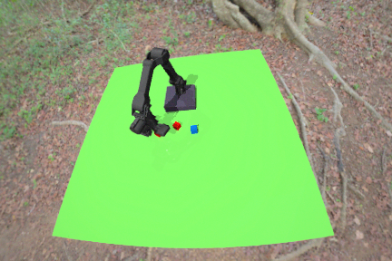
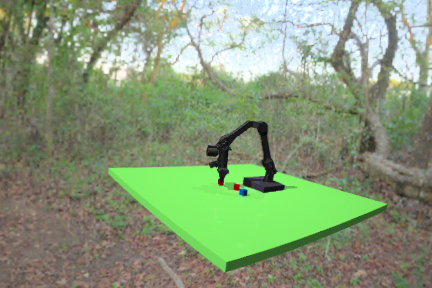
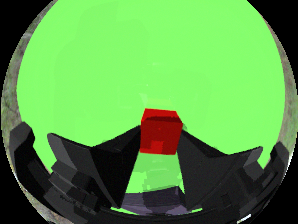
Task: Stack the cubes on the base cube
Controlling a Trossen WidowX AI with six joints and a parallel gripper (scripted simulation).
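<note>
Right now my gripper tip is 3 cm short of the blue base cube, 20 cm to the right of it and 1 cm above it.
</note>
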